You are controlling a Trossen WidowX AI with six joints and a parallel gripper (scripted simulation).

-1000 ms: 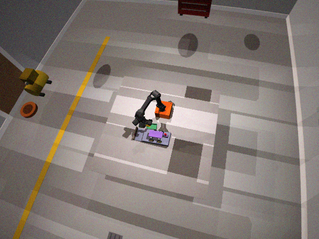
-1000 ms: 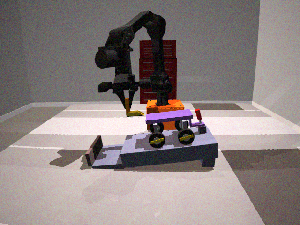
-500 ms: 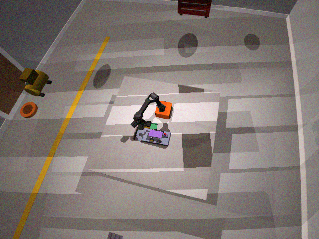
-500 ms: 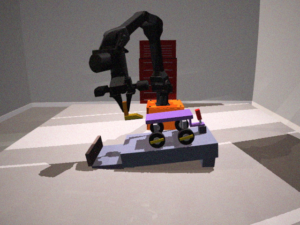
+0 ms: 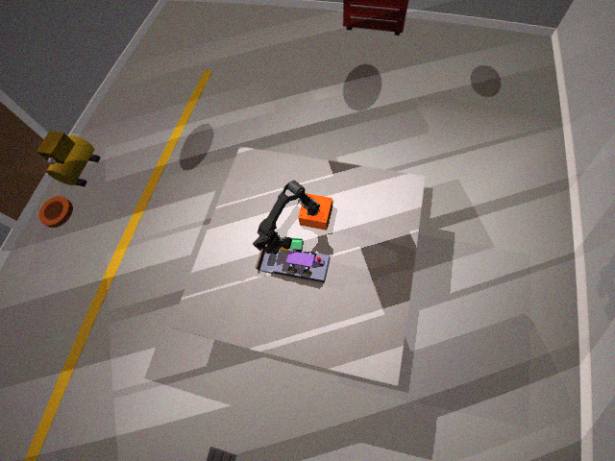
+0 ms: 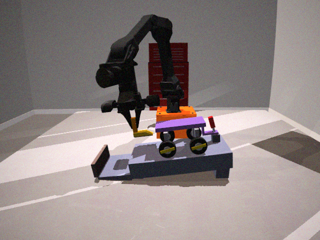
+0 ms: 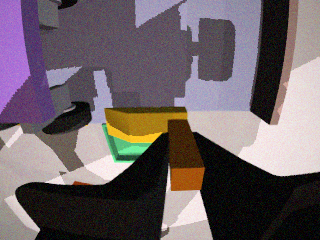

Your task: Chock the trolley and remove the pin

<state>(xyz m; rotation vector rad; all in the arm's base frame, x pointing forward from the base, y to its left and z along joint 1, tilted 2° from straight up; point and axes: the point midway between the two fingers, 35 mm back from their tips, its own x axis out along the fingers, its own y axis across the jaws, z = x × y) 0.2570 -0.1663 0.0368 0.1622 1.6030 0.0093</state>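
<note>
The red-headed stop pin lies 250 mm to the left of my gripper tip, 60 mm ahead of it and 10 mm above it. Round my gripper tip: green tray 130 mm below, 70 mm behind, 60 mm to the left; then brown stop board 110 mm to the right, 90 mm below, 50 mm ahead; then yellow chock 20 mm to the left.
</note>
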